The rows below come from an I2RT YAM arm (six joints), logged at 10 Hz.
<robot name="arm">
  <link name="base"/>
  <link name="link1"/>
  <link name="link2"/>
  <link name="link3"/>
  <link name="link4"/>
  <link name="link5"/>
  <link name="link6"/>
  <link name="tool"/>
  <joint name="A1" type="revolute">
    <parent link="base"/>
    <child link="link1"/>
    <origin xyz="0 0 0.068"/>
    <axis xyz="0 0 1"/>
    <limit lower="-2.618" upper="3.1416"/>
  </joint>
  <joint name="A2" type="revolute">
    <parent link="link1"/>
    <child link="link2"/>
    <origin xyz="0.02 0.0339 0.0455"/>
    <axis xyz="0 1 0"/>
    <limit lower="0" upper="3.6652"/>
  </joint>
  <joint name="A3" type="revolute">
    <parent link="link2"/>
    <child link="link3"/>
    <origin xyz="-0.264 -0.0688 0"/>
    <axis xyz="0 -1 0"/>
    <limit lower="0" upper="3.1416"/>
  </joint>
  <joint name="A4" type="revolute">
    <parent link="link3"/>
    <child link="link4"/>
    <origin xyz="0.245 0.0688 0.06"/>
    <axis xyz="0 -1 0"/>
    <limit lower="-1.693" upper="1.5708"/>
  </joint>
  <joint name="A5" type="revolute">
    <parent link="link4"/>
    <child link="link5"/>
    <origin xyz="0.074 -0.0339 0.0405"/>
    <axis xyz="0 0 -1"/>
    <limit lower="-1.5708" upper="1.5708"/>
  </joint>
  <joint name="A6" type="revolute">
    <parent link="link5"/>
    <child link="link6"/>
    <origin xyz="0.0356 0 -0.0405"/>
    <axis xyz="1 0 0"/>
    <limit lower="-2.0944" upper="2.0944"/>
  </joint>
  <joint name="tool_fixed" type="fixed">
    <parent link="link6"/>
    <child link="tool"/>
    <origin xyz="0 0 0" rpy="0 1.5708 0"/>
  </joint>
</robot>
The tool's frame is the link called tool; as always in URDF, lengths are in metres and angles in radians.
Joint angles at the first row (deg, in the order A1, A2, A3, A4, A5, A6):
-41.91 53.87 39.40 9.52 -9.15 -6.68
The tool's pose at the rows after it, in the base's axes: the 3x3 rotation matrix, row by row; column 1 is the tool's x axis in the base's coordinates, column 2 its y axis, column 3 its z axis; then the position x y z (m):
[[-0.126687, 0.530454, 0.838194], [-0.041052, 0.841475, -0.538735], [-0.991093, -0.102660, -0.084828]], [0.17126, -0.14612, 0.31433]
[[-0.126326, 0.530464, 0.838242], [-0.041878, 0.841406, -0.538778], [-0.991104, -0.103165, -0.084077]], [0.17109, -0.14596, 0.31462]
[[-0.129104, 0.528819, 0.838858], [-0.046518, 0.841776, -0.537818], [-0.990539, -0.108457, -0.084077]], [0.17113, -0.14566, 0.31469]
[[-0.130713, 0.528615, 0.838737], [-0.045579, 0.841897, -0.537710], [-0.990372, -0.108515, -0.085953]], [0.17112, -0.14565, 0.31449]
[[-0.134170, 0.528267, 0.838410], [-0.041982, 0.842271, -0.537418], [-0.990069, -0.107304, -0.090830]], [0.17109, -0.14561, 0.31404]
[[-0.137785, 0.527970, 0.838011], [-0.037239, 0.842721, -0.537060], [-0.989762, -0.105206, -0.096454]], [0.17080, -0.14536, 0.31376]
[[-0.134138, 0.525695, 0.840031], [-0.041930, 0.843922, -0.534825], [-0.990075, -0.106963, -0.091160]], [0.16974, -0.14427, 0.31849]
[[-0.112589, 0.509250, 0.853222], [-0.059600, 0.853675, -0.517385], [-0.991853, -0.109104, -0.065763]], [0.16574, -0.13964, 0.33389]
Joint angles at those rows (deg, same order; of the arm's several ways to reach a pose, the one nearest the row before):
-41.91 53.80 39.40 9.48 -9.15 -6.70
-41.91 53.74 39.42 9.43 -9.15 -6.72
-41.85 53.69 39.42 9.39 -9.15 -7.03
-41.85 53.69 39.42 9.28 -9.15 -7.05
-41.84 53.69 39.44 8.97 -9.15 -7.03
-41.85 53.60 39.48 8.51 -9.15 -6.96
-41.85 53.19 40.27 7.62 -9.32 -7.03
-41.84 51.72 42.61 5.28 -10.59 -6.98

